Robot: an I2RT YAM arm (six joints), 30 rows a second.
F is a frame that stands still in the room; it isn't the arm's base.
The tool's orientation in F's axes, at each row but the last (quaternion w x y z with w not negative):
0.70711 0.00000 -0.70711 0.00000
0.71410 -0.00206 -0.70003 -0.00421
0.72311 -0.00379 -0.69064 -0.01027
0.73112 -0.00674 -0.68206 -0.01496
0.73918 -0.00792 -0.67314 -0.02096
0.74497 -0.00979 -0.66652 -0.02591
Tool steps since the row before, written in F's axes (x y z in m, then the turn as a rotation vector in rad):
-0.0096 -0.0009 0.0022 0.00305 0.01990 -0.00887
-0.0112 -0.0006 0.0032 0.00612 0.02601 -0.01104
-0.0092 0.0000 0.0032 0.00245 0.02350 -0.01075
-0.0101 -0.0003 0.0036 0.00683 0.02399 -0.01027
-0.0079 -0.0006 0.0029 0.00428 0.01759 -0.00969
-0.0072 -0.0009 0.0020 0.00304 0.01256 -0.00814
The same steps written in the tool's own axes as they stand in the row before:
0.0022 -0.0009 0.0096 -0.00887 0.01990 -0.00305
0.0030 -0.0007 0.0113 -0.01100 0.02603 -0.00611
0.0028 -0.0002 0.0093 -0.01085 0.02345 -0.00248
0.0029 -0.0006 0.0103 -0.01008 0.02408 -0.00680
0.0022 -0.0009 0.0081 -0.00961 0.01759 -0.00446
0.0012 -0.0012 0.0073 -0.00807 0.01254 -0.00331

